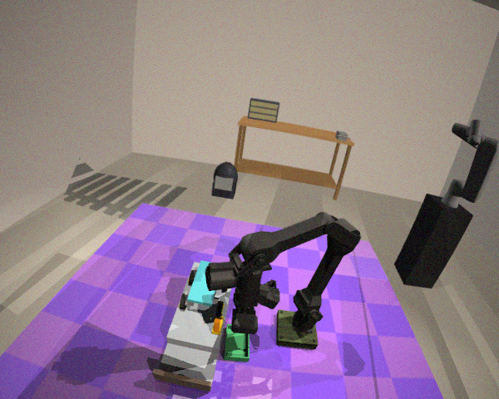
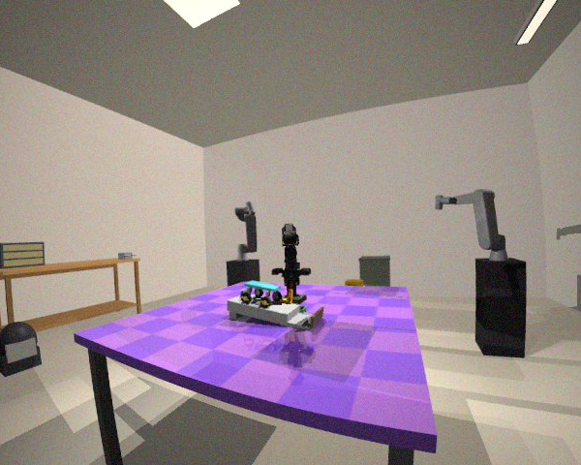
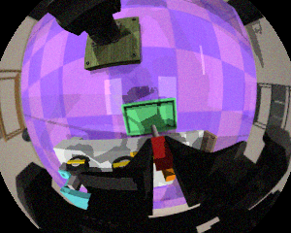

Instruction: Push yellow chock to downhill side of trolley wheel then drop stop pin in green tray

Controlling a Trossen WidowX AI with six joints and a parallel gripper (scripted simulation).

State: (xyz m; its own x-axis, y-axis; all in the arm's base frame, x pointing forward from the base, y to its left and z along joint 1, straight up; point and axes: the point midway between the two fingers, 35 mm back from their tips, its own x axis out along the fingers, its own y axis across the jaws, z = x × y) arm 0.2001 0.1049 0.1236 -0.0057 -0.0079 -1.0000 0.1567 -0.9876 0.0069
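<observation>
Right now the green tray is 120 mm below my gripper tip. The rest, counted from my gripper tip: grey ramp 130 mm ahead, 90 mm to the right, 70 mm below; trolley 130 mm ahead, 90 mm to the right; red-headed stop pin right at my gripper tip.
</observation>
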